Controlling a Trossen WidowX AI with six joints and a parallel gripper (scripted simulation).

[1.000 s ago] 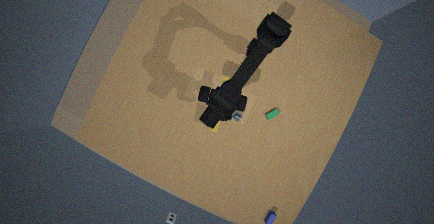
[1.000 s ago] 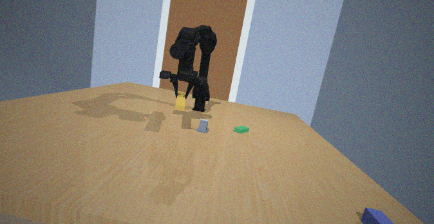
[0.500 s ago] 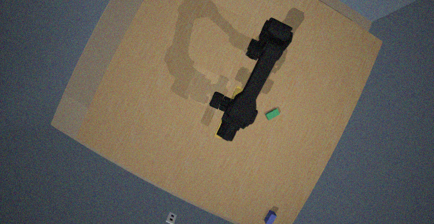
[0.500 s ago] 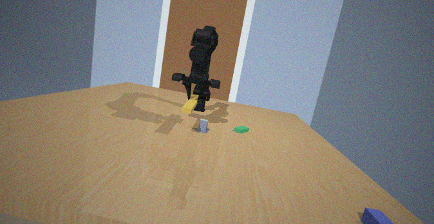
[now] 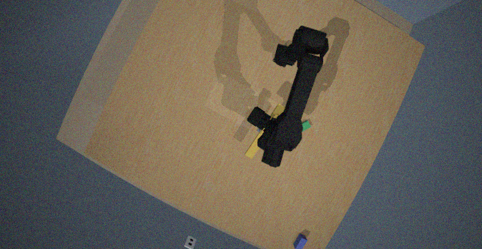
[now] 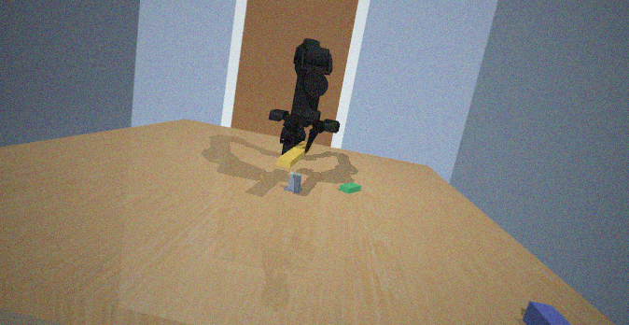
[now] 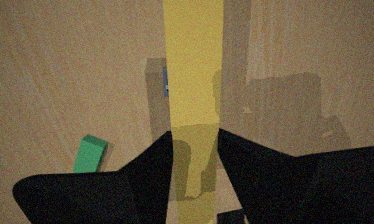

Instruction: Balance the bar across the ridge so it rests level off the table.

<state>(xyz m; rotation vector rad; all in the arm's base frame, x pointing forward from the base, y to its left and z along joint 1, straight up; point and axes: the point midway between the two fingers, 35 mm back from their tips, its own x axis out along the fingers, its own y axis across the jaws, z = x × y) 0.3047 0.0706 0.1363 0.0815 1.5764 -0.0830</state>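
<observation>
Now: the grey ridge block 6 cm below my gripper tip and 3 cm ahead of it. Round my gripper tip: yellow bar 3 cm ahead; blue block 44 cm ahead, 43 cm to the left, 9 cm below; green block 16 cm to the left, 9 cm below, 7 cm behind.
</observation>
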